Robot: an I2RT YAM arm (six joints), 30 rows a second.
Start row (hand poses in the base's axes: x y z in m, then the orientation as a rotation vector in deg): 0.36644, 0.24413, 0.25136, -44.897, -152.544, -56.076
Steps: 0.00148, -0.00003, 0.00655, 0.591, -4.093, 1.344; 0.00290, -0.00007, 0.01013, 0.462, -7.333, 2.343; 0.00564, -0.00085, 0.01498, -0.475, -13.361, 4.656; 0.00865, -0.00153, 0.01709, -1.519, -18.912, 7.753; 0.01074, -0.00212, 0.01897, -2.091, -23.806, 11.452; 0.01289, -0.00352, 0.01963, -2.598, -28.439, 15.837; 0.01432, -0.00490, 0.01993, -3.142, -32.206, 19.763; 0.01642, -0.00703, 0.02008, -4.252, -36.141, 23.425; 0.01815, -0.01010, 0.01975, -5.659, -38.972, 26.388; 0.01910, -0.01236, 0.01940, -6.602, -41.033, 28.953; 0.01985, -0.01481, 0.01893, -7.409, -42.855, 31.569; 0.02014, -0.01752, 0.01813, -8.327, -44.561, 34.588; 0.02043, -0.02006, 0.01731, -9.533, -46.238, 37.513; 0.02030, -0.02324, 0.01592, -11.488, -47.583, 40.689; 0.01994, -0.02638, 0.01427, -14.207, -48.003, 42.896; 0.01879, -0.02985, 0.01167, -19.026, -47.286, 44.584; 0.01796, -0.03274, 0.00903, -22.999, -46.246, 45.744
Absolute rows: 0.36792, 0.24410, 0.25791, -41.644, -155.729, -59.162; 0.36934, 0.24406, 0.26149, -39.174, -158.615, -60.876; 0.37208, 0.24328, 0.26634, -33.778, -164.429, -63.023; 0.37509, 0.24260, 0.26845, 25.968, 163.142, 61.878; 0.37718, 0.24201, 0.27033, 17.750, 161.030, 60.771; 0.37933, 0.24061, 0.27099, 9.005, 159.112, 59.562; 0.38076, 0.23923, 0.27129, 1.603, 157.428, 58.251; 0.38286, 0.23710, 0.27144, -5.284, 155.319, 56.112; 0.38459, 0.23403, 0.27111, -10.470, 153.861, 53.668; 0.38554, 0.23177, 0.27076, -14.727, 152.783, 51.919; 0.38629, 0.22932, 0.27029, -18.901, 151.812, 50.333; 0.38658, 0.22661, 0.26949, -23.483, 150.945, 48.504; 0.38687, 0.22407, 0.26867, -27.830, 149.999, 46.297; 0.38674, 0.22089, 0.26728, -32.203, 149.386, 43.048; 0.38638, 0.21775, 0.26563, -34.813, 149.528, 39.017; 0.38523, 0.21428, 0.26303, -36.016, 150.757, 32.335; 0.38440, 0.21139, 0.26039, -36.570, 151.971, 26.810
